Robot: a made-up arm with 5 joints. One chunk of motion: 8 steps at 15 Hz.
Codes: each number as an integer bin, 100 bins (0 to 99) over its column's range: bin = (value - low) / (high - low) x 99, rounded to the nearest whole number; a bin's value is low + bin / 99 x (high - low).
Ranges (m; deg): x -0.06..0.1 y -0.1..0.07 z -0.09..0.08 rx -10..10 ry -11..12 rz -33..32
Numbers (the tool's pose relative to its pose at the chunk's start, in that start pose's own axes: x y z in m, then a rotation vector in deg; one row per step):
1: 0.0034 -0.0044 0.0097 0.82 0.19 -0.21
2: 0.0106 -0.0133 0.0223 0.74 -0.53 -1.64
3: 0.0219 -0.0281 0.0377 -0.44 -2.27 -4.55
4: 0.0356 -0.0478 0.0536 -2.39 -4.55 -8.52
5: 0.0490 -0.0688 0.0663 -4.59 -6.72 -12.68
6: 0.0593 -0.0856 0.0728 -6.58 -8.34 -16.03
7: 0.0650 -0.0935 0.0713 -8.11 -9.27 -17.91
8: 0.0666 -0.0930 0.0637 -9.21 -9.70 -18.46
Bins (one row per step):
1: 39 56 58 54 48 50
2: 44 50 65 53 45 48
3: 51 42 74 47 38 43
4: 59 30 84 38 28 37
5: 67 18 91 27 18 31
6: 74 8 95 17 11 26
7: 77 4 94 9 7 23
8: 78 4 90 4 6 22

